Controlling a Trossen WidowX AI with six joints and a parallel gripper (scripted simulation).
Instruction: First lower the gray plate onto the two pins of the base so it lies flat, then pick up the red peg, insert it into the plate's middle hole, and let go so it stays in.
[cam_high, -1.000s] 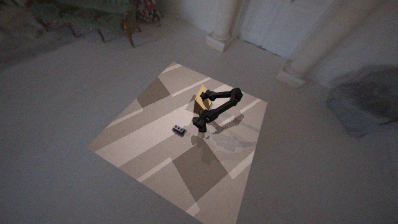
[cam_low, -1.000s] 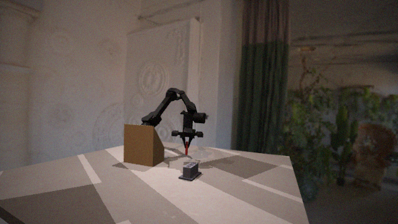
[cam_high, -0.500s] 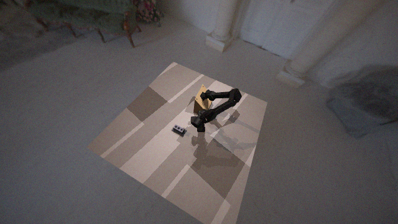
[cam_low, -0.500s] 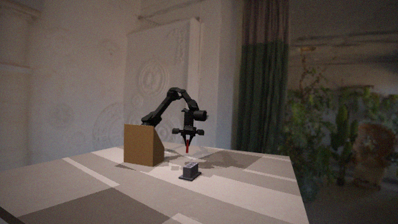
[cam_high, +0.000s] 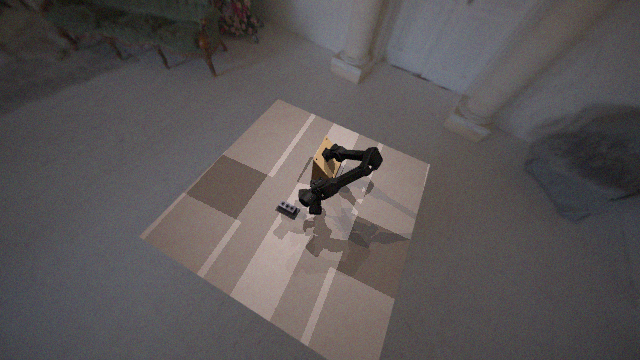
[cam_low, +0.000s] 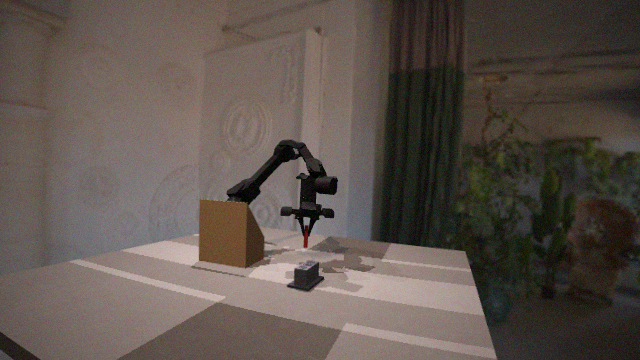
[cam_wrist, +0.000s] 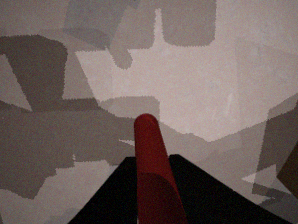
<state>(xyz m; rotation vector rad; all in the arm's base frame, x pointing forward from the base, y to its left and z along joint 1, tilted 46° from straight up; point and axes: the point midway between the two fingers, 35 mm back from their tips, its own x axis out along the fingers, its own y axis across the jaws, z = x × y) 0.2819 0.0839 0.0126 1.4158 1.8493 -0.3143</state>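
Right now the gray plate is 130 mm to the right of my gripper tip, 70 mm below it and 70 mm ahead of it. From my gripper tip the other things lie so: red peg (right at my gripper tip); base (130 mm to the right, 110 mm below, 60 mm ahead).
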